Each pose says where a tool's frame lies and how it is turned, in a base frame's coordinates. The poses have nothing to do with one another.
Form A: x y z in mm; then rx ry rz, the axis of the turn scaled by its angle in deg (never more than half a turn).
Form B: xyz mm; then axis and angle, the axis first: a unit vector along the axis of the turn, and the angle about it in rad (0 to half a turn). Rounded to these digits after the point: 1 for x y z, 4 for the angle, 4 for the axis.
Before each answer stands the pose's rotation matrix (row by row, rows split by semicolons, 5 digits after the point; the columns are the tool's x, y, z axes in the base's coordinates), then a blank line. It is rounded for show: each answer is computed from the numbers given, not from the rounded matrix.
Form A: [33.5, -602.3, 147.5, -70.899, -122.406, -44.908]
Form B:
-0.42924 0.88812 -0.16431; 0.57114 0.40784 0.71237; 0.69968 0.21193 -0.68230

[33.5, -602.3, 147.5, -0.4777, -0.8248, -0.3026, 2.5903]
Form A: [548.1, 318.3, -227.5, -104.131, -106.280, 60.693]
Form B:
-0.12754 0.70819 -0.69441; 0.95794 -0.09350 -0.27131; -0.25707 -0.69980 -0.66648

[548.1, 318.3, -227.5, -0.6480, -0.6614, 0.3777, 2.8046]
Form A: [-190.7, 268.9, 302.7, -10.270, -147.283, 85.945]
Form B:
-0.98005 0.02286 -0.19744; 0.18314 0.48985 -0.85235; 0.07723 -0.87151 -0.48426

[-190.7, 268.9, 302.7, -0.0601, -0.8621, 0.5031, 2.9816]
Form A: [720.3, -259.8, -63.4, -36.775, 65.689, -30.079]
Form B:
0.32907 0.05603 0.94264; -0.67703 0.70988 0.19416; -0.65828 -0.70209 0.27154

[720.3, -259.8, -63.4, -0.4536, 0.8103, -0.3710, 1.4149]
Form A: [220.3, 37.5, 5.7, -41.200, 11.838, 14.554]
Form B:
0.94913 -0.29890 0.09910; 0.15790 0.72402 0.67146; -0.27245 -0.62165 0.73438

[220.3, 37.5, 5.7, -0.9101, 0.2615, 0.3215, 0.7901]
